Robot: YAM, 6 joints.
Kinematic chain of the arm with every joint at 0, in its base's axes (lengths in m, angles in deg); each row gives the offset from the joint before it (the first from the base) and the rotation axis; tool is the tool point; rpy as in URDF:
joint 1: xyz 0 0 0.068 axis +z
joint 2: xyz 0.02 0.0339 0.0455 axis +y
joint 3: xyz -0.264 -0.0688 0 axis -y
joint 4: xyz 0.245 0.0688 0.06 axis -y
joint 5: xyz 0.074 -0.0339 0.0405 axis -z
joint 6: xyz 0.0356 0 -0.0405 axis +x
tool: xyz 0 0 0 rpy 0 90 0
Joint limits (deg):
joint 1: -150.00..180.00
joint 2: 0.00..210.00
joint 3: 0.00..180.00
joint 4: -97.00..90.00
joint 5: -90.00..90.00
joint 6: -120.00..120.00
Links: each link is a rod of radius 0.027 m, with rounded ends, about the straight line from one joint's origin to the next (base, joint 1, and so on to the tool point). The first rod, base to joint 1, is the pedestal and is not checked.
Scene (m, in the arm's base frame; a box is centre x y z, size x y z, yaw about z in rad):
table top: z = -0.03
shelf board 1: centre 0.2 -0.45 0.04 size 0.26 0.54 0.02 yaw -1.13
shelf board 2: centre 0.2 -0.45 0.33 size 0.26 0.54 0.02 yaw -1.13
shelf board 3: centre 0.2 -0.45 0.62 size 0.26 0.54 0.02 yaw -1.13
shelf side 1: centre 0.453 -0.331 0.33 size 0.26 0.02 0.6 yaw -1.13
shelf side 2: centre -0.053 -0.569 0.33 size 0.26 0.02 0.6 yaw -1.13
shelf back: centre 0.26 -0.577 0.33 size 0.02 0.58 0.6 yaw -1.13
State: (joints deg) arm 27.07 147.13 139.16 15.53 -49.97 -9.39
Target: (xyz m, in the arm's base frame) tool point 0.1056 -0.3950 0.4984
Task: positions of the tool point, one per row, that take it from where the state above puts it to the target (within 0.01 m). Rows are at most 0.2 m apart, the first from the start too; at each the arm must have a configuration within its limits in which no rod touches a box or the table.
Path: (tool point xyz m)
1: 0.5270 0.1555 0.3845
2: 0.4948 0.0284 0.4658
3: 0.4234 -0.0720 0.5367
4: 0.3269 -0.1336 0.5952
5: 0.2226 -0.1506 0.6401
6: 0.1287 -0.1245 0.6702
7: 0.1246 -0.1903 0.6255
8: 0.0972 -0.2460 0.5671
9: 0.0523 -0.2820 0.4984
10: 0.0757 -0.3400 0.5051
11: 0.1056 -0.3950 0.4984

